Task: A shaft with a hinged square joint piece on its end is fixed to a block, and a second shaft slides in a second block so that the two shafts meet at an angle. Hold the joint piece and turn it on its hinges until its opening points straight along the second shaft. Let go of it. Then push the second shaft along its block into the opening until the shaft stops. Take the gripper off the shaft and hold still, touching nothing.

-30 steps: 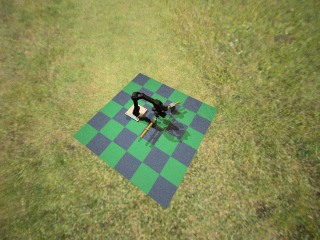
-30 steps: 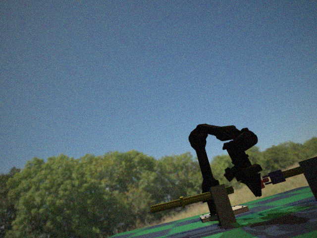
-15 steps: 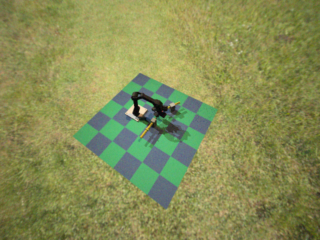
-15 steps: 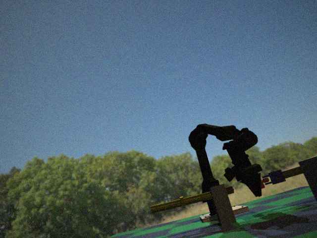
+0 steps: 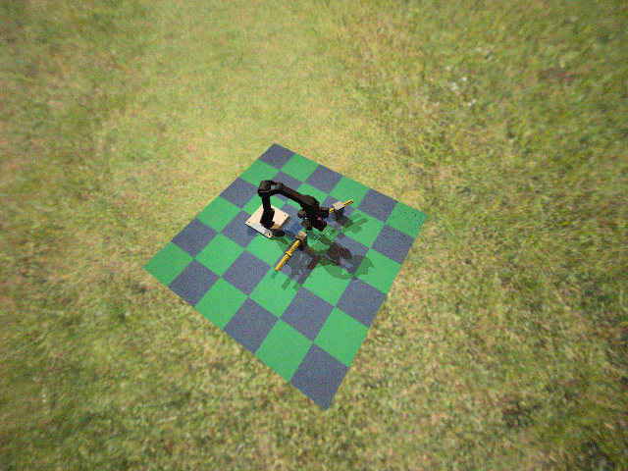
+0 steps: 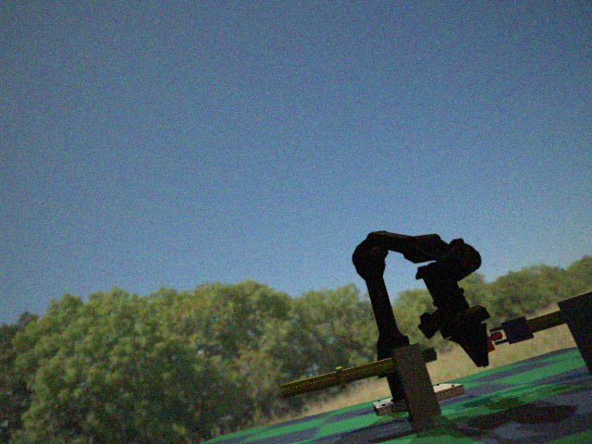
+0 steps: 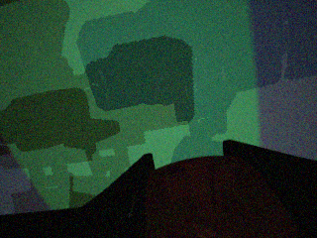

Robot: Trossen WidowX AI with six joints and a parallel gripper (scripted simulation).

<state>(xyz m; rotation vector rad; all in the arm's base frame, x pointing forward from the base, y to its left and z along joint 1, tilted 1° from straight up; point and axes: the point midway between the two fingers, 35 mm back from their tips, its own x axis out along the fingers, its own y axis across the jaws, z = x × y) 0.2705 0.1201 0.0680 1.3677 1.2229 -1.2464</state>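
My gripper tip is 4 cm below the red square joint piece and 1 cm to the right of it.
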